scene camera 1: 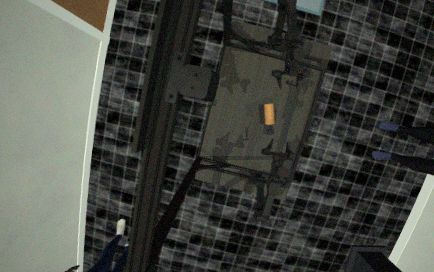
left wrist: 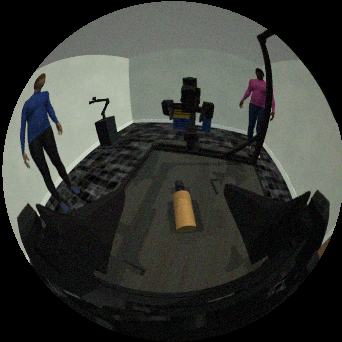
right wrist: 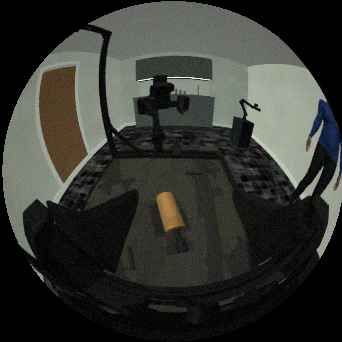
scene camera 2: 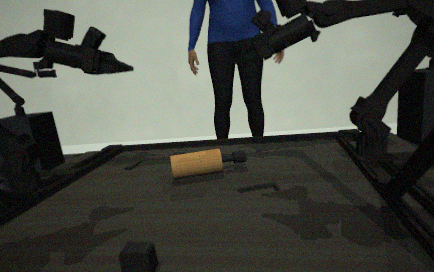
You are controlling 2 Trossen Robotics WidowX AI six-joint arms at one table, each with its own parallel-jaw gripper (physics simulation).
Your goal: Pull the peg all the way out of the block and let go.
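Pixels of known places: left gripper, fingertip midpoint: [scene camera 1: 288, 88] [left wrist: 174, 191] [right wrist: 167, 113] [scene camera 2: 130, 69]; right gripper, fingertip midpoint: [scene camera 1: 280, 140] [left wrist: 184, 119] [right wrist: 187, 194] [scene camera 2: 235, 62]; left arm's base, origin of the base link: [scene camera 1: 271, 44] [right wrist: 158, 148] [scene camera 2: 26, 189]; right arm's base, origin of the base link: [scene camera 1: 256, 177] [left wrist: 189, 147] [scene camera 2: 372, 154].
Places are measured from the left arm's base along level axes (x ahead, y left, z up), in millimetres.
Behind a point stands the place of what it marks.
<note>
The block, an orange cylinder [scene camera 1: 269, 114] {x 493, y -46, z 46 mm} [scene camera 2: 196, 163] {x 491, y -70, z 24 mm} [left wrist: 184, 212] {x 467, y -38, z 47 mm} [right wrist: 170, 211] {x 509, y -37, z 47 mm}, lies on its side on the dark table [scene camera 2: 190, 220] {x 462, y -305, z -19 mm}. The dark peg [scene camera 1: 268, 129] {x 604, y -46, z 6 mm} [scene camera 2: 239, 157] {x 619, y -52, z 17 mm} [left wrist: 179, 185] {x 605, y -34, z 28 mm} [right wrist: 179, 241] {x 610, y -36, z 32 mm} sticks out of one end of it, with its thick head outermost; its inner part is hidden in the block. My left gripper [scene camera 1: 290, 76] [scene camera 2: 132, 68] {x 348, y 0, z 303 mm} [left wrist: 174, 191] {x 348, y 0, z 303 mm} is open and empty, above the table on the block's plain-end side. My right gripper [scene camera 1: 278, 149] [right wrist: 187, 194] {x 635, y -46, z 288 mm} is open and empty, above the table on the peg's side; its fingers blend into dark trousers in scene camera 2.
Two thin bent dark rods lie on the table, one [scene camera 2: 258, 188] {x 633, y -207, z -17 mm} [left wrist: 215, 186] {x 613, y -205, z -10 mm} [right wrist: 131, 258] {x 636, y -198, z -12 mm} near the peg, the other [scene camera 2: 132, 165] {x 276, y 112, z -13 mm} [left wrist: 134, 266] {x 281, y 131, z -14 mm} [right wrist: 194, 173] {x 290, y 141, z -14 mm} beyond the block's plain end. A dark box-like piece [scene camera 2: 138, 256] {x 388, y -470, z 29 mm} stands at the bottom of scene camera 2. Raised rails border the table.
</note>
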